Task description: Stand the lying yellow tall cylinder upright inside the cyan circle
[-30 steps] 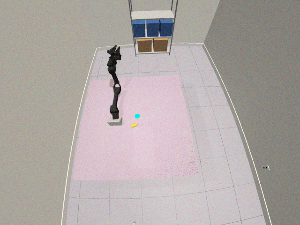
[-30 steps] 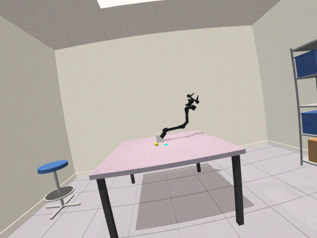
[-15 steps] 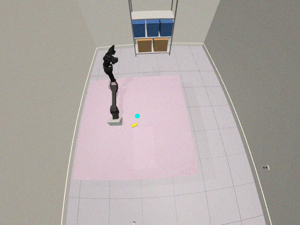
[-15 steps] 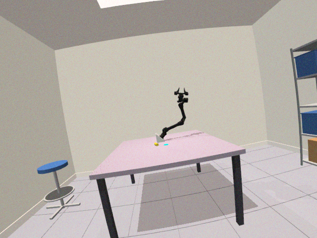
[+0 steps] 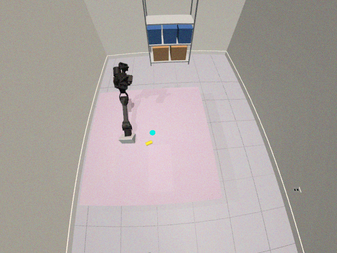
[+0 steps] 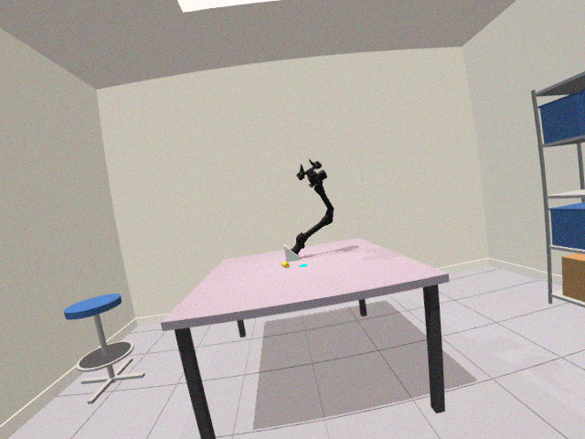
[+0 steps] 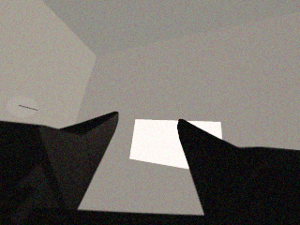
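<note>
The yellow tall cylinder is 10 mm ahead of my gripper tip, 240 mm to the right of it and 680 mm below it. The rest, counted from my gripper tip: cyan circle: 60 mm ahead, 130 mm to the right, 690 mm below.
</note>
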